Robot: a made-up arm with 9 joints.
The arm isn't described. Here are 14 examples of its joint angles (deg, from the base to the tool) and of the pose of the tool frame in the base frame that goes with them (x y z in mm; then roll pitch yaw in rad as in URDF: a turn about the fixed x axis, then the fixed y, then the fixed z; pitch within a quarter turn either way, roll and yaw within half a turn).
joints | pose
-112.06 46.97 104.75 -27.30 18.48 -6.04 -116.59 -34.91 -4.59 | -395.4 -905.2 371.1 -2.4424 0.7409 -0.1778
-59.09 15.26 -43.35 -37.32 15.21 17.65 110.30 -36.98 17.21 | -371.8 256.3 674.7 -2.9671 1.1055 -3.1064
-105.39 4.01 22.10 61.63 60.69 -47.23 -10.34 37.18 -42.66 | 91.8 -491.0 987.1 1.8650 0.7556 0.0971
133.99 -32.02 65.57 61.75 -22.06 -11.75 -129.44 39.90 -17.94 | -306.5 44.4 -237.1 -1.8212 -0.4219 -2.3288
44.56 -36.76 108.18 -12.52 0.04 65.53 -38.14 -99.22 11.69 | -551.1 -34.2 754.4 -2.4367 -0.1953 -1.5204
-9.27 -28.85 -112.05 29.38 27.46 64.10 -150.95 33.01 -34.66 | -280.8 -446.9 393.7 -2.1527 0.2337 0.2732
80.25 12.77 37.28 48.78 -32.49 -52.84 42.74 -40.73 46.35 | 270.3 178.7 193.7 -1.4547 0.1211 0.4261
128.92 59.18 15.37 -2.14 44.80 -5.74 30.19 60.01 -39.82 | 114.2 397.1 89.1 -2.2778 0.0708 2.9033
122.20 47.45 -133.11 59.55 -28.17 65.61 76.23 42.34 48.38 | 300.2 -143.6 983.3 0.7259 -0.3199 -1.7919
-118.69 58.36 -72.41 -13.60 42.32 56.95 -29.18 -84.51 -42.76 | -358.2 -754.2 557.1 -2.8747 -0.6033 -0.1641
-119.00 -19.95 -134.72 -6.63 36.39 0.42 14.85 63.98 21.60 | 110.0 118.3 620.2 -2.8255 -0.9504 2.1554
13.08 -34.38 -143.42 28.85 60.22 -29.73 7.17 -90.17 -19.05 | -645.2 -49.4 509.2 -0.7769 0.9202 0.6013
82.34 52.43 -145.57 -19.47 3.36 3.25 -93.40 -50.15 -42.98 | -432.6 -416.6 785.3 2.7239 -0.8628 0.4207
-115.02 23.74 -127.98 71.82 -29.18 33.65 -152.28 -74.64 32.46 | 487.3 -250.1 227.2 0.3298 0.9949 -1.4048
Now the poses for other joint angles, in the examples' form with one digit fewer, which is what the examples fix.
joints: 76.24 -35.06 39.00 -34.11 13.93 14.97 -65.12 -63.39 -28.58
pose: -656 373 847 0.875 0.226 0.976
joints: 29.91 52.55 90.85 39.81 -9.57 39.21 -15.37 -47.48 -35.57
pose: -394 -30 1431 2.583 0.198 -1.706
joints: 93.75 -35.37 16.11 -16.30 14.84 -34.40 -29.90 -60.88 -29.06
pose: -614 426 289 -0.248 0.407 0.407
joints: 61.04 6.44 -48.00 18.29 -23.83 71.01 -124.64 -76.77 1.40
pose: 14 429 186 -0.481 0.089 0.071
